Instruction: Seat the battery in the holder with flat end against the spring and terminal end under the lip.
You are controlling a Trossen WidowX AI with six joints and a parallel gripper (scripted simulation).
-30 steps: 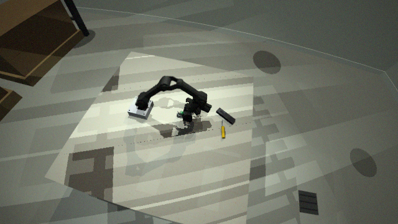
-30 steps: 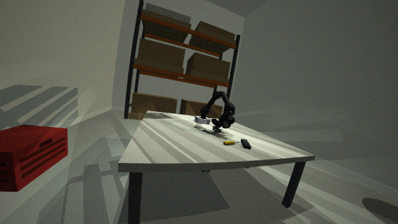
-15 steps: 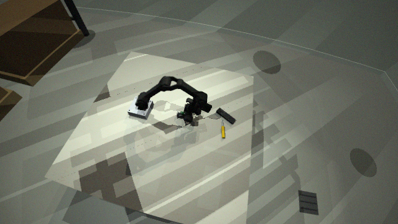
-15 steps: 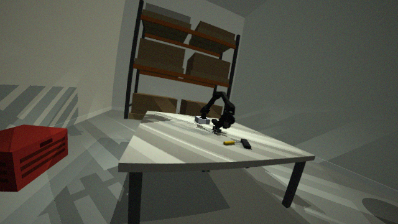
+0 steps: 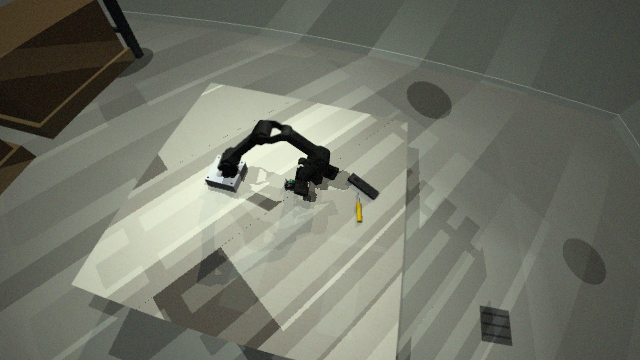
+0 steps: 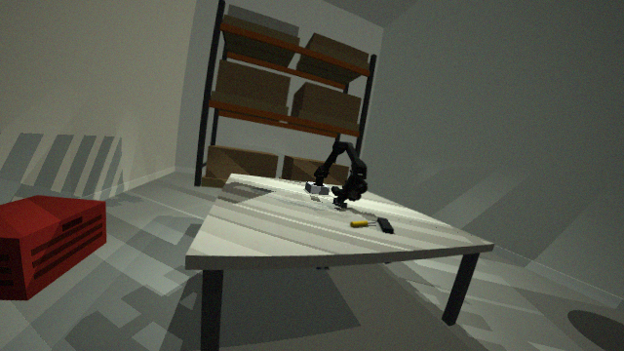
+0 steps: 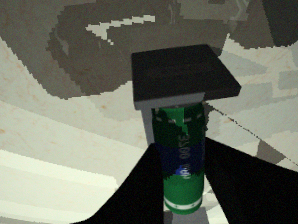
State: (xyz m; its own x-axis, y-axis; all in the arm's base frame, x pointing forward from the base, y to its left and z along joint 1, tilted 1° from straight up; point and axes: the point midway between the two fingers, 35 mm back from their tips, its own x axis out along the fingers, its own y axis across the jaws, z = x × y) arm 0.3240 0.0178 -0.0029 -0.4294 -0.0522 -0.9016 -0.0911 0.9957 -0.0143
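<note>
The battery lies 1 cm above my gripper tip. Also, from my gripper tip: flat black block 33 cm ahead, 6 cm to the left; yellow-handled screwdriver 31 cm ahead, 4 cm to the right, 1 cm below.
</note>
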